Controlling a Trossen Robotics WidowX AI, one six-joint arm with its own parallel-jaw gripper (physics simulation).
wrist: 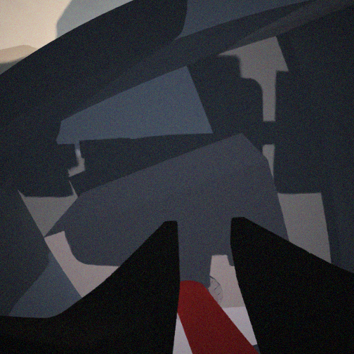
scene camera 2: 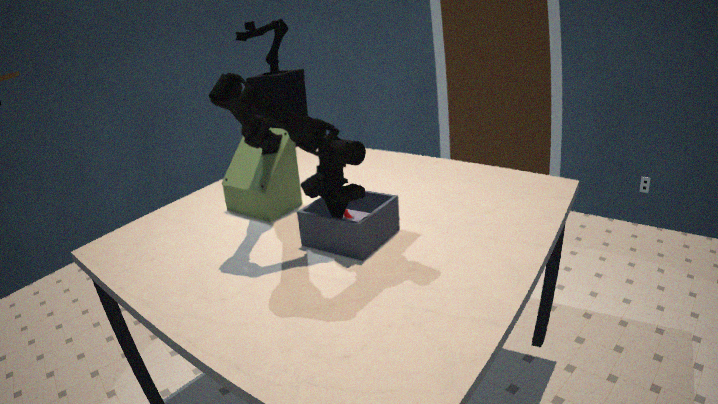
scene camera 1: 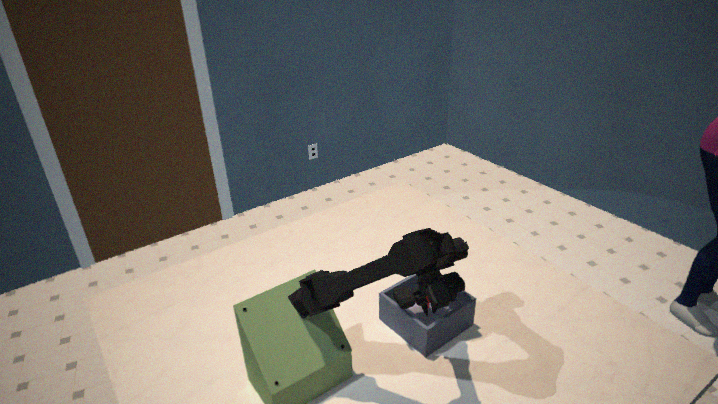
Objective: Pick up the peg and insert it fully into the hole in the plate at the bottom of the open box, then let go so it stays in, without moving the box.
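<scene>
The red peg is inside the open grey box, leaning at an angle. Part of a round ring in the pale plate shows beside its far end in the wrist view. How deep that end sits is hidden. My gripper points down into the box, its fingers partly closed with a gap between them. The peg lies in this gap, near the left finger at its far end, and is not gripped. The fingers hide part of the peg and plate.
A green sloped block stands beside the box on the pale table. Box walls surround the fingers. A dark block with a small black arm shows behind. A person stands at the right edge in scene camera 1.
</scene>
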